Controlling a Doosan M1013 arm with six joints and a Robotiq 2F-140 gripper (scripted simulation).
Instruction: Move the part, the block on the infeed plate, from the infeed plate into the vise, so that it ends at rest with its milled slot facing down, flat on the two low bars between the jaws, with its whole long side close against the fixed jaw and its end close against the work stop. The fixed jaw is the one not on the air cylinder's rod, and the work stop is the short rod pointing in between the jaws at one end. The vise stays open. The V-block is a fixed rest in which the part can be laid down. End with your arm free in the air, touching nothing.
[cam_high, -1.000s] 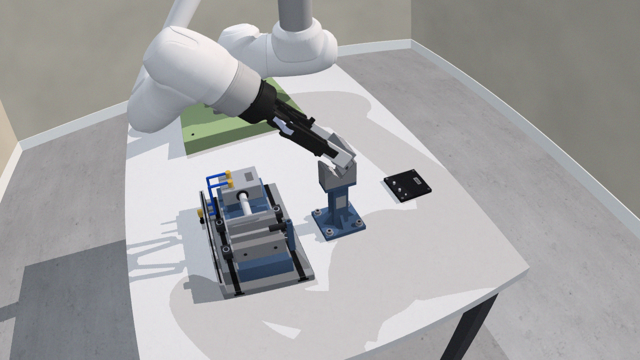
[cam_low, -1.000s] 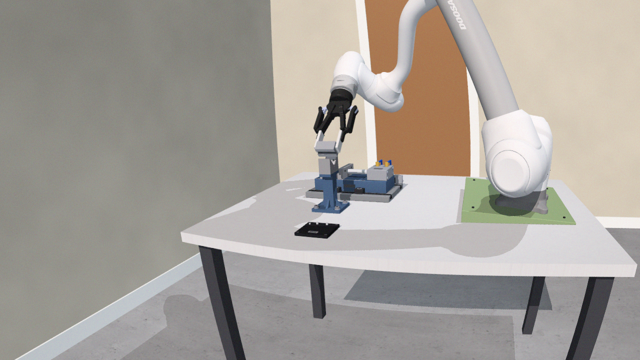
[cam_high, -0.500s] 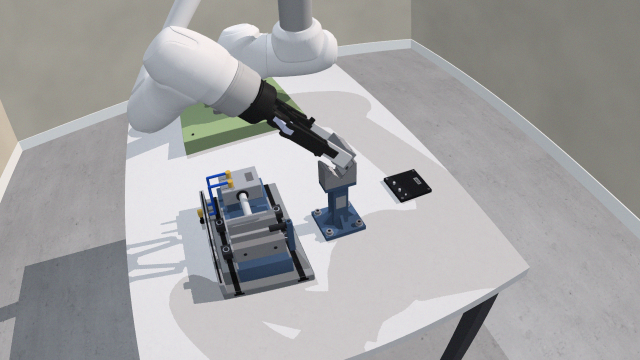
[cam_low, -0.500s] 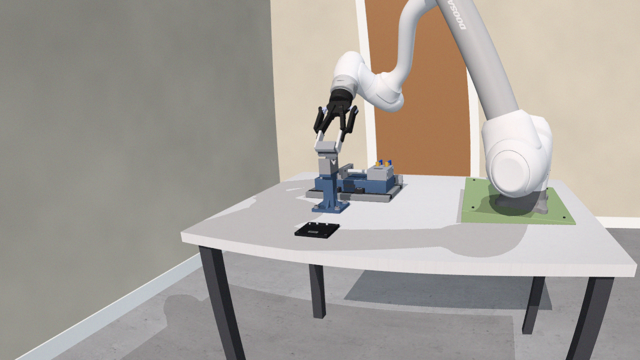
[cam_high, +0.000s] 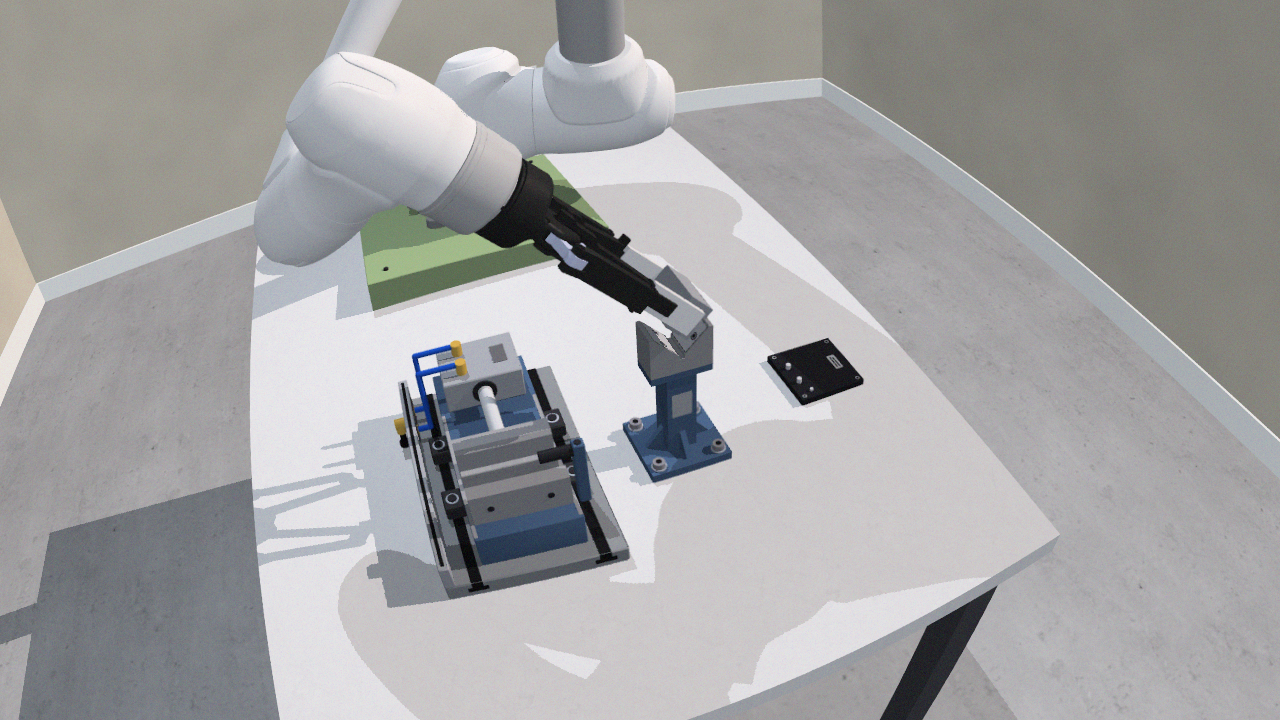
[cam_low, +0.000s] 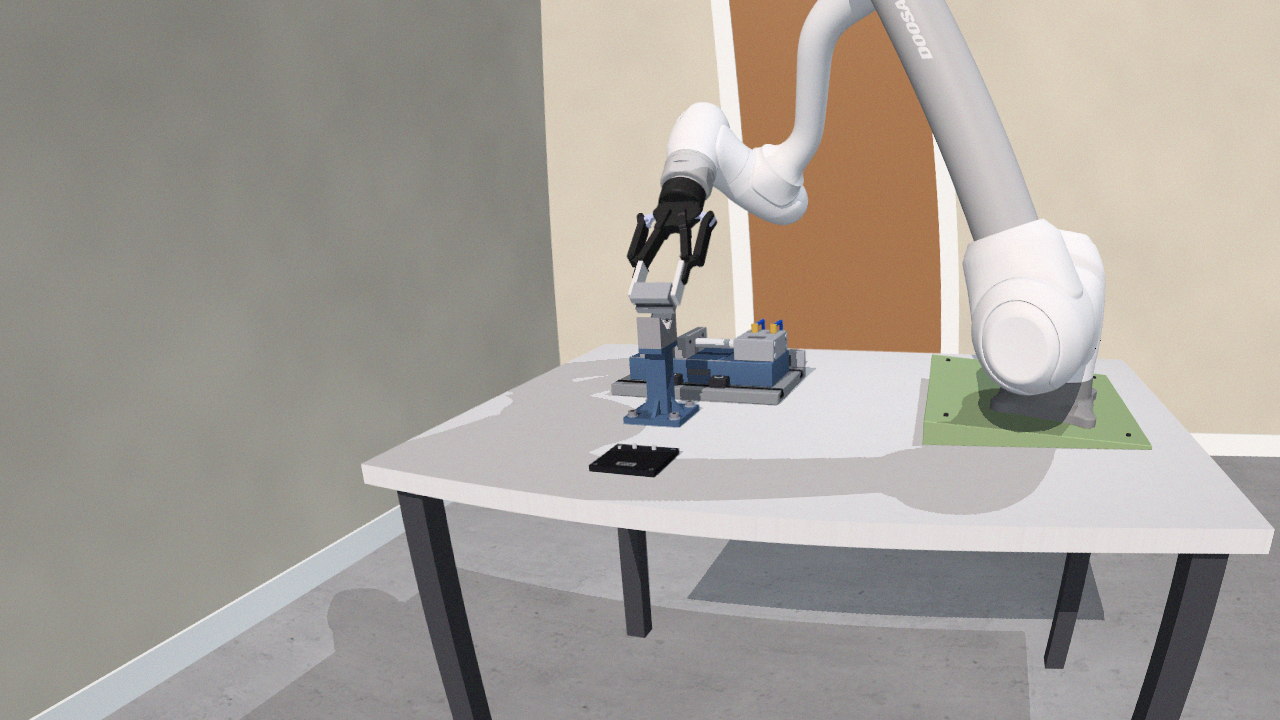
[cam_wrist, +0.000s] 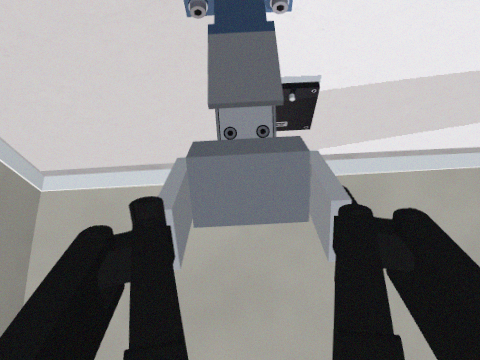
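Right now the part is 2 cm to the left of my hand and 2 cm below it. Also, from my hand: blue work stop post (15 cm below, 9 cm to the right, 7 cm ahead); blue v-block stand (15 cm below, 1 cm to the left); work stop (12 cm to the right, 11 cm below, 8 cm ahead).
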